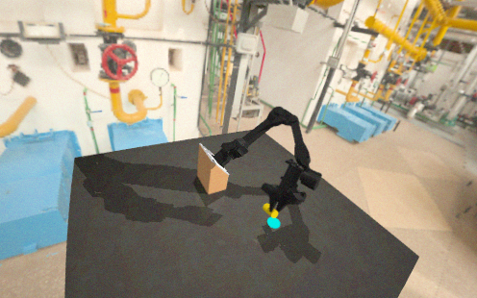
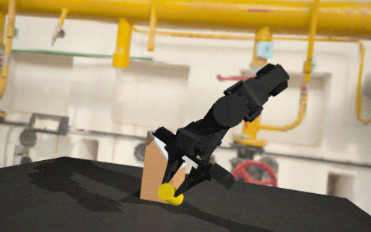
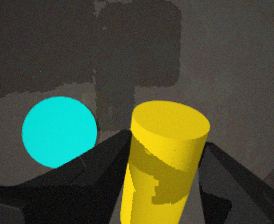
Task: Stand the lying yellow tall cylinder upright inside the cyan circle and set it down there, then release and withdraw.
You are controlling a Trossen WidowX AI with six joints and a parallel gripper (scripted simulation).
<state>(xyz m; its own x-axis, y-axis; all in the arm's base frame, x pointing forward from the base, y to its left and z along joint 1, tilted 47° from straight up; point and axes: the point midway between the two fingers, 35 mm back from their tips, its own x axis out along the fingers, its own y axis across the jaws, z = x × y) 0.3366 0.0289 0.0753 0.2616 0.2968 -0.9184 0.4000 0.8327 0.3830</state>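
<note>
Right now my gripper tip is 100 mm above the cyan circle and 50 mm to the right of it. From my gripper tip the other things lie so: yellow cylinder (20 mm behind, 10 mm below).
</note>
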